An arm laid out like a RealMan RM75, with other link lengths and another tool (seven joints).
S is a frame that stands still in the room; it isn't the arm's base.
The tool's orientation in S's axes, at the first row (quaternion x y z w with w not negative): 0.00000 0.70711 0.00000 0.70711
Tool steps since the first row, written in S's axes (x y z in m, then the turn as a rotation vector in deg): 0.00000 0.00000 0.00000 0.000 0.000 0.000; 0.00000 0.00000 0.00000 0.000 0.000 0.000; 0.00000 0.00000 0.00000 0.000 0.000 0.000; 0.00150 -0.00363 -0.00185 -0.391 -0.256 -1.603; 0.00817 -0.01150 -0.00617 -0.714 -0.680 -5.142; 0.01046 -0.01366 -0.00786 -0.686 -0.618 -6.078
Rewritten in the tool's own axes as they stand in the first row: 0.00000 0.00000 0.00000 0.000 0.000 0.000; 0.00000 0.00000 0.00000 0.000 0.000 0.000; 0.00000 0.00000 0.00000 0.000 0.000 0.000; 0.00185 -0.00363 0.00150 1.603 -0.256 -0.391; 0.00617 -0.01150 0.00817 5.142 -0.680 -0.714; 0.00786 -0.01366 0.01046 6.078 -0.618 -0.686
